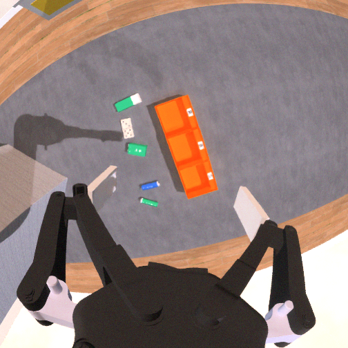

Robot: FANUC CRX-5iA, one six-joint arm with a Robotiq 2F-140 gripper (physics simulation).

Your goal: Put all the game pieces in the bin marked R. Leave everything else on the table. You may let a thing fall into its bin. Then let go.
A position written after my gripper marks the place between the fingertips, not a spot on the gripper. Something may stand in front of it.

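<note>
An orange bin (pixel 176 116) is visible, as is my gripper (pixel 177 187).
</note>
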